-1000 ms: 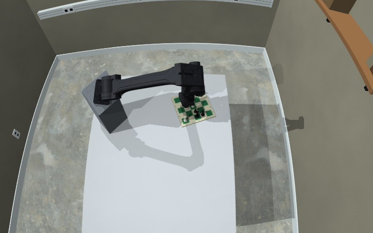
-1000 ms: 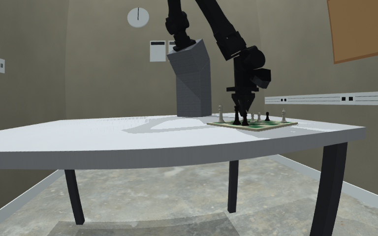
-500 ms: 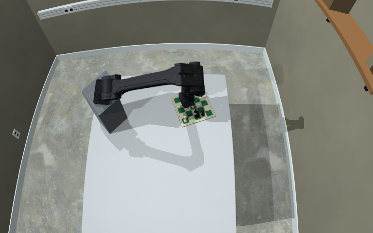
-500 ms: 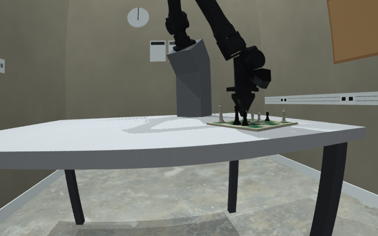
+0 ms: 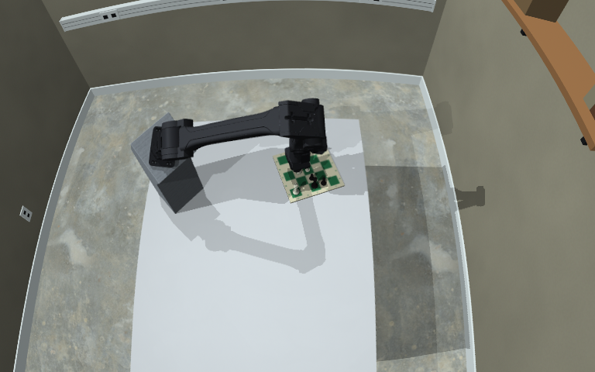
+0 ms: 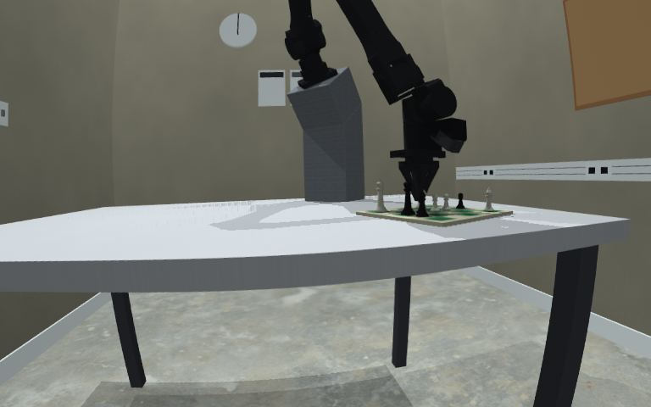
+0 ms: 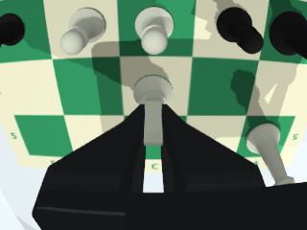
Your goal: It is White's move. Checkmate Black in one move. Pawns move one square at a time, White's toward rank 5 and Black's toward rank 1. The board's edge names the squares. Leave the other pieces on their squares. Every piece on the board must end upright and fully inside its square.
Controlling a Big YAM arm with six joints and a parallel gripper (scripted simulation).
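Right now the white chess piece is 1 cm below my hand and 1 cm ahead of it. Round my hand: black king (6 cm to the right, 6 cm ahead, 1 cm above); then black bishop (9 cm ahead, 6 cm to the right); then green-and-cream chessboard (4 cm ahead, 3 cm below, 1 cm to the left).
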